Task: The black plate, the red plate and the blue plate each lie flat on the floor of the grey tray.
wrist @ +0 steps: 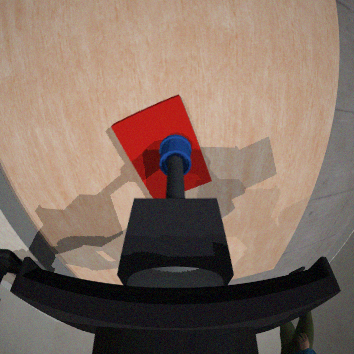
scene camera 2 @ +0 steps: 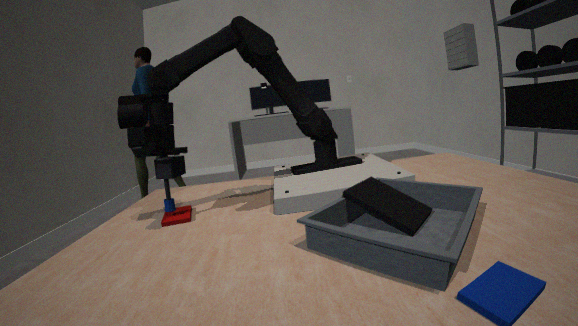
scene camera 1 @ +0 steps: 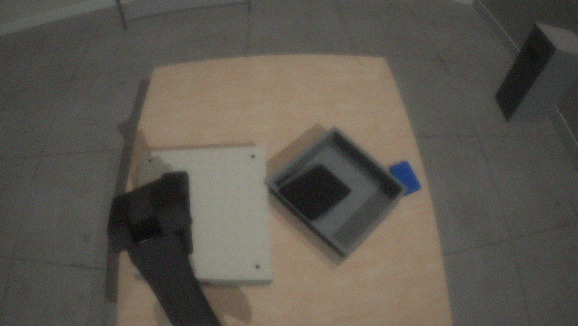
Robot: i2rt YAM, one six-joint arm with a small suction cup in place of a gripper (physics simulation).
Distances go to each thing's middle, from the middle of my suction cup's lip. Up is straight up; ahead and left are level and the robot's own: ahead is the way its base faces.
The red plate [wrist: 140,134] lies 10 mm behind my suction cup, 10 mm to the left of it and 30 mm below it. Round my suction cup: blue plate [scene camera 2: 500,288] 420 mm ahead, 460 mm to the left, 30 mm below; then black plate [scene camera 2: 407,214] 180 mm ahead, 440 mm to the left; then grey tray [scene camera 2: 341,229] 230 mm ahead, 440 mm to the left, 10 mm below.
